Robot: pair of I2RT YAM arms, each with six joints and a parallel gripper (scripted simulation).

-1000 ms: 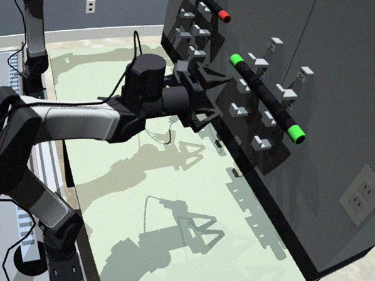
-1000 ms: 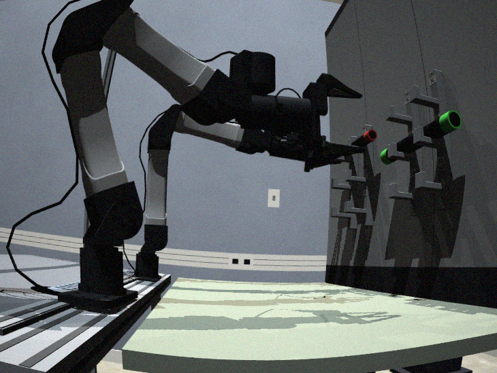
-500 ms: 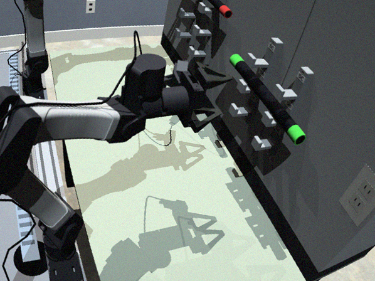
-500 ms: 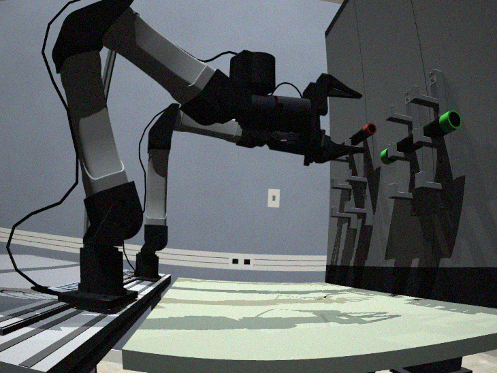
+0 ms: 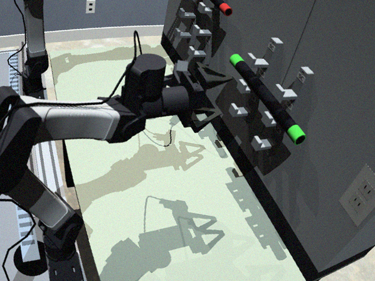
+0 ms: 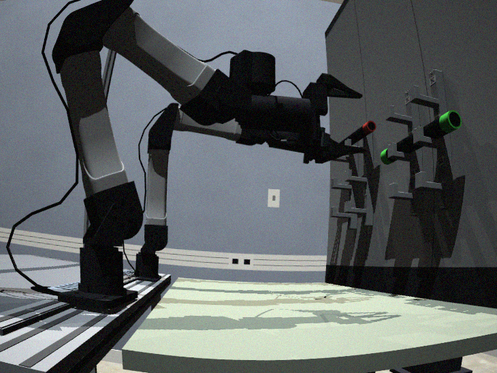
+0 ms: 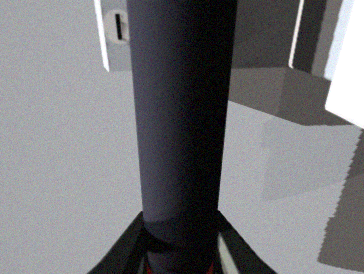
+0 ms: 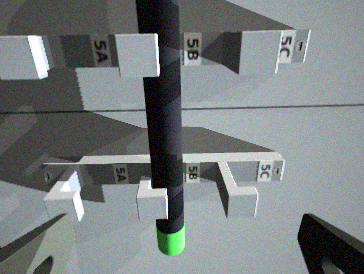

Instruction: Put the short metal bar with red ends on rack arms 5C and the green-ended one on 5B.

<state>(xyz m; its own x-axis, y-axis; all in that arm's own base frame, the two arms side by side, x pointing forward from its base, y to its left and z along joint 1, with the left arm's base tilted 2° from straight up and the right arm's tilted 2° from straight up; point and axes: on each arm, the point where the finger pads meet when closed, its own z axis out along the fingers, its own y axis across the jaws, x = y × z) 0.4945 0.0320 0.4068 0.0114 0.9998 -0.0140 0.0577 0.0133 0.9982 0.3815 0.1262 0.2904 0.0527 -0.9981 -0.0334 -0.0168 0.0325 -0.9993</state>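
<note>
Now: the red-ended bar 12 cm to the right of my left hand. Round my left hand: wall panel 35 cm to the right, 14 cm ahead, 6 cm above; outlet plate 85 cm to the right, 9 cm below, 2 cm ahead; green-ended bar 52 cm to the right, 10 cm below, 1 cm behind.
Right now my right hand is 12 cm short of the green-ended bar, 2 cm above it and 1 cm to the right of it. Also, from my right hand: red-ended bar 41 cm to the left, 13 cm ahead, 8 cm above; wall panel 27 cm ahead, 18 cm to the left, 14 cm above; outlet plate 32 cm to the right, 15 cm ahead, 1 cm below.
</note>
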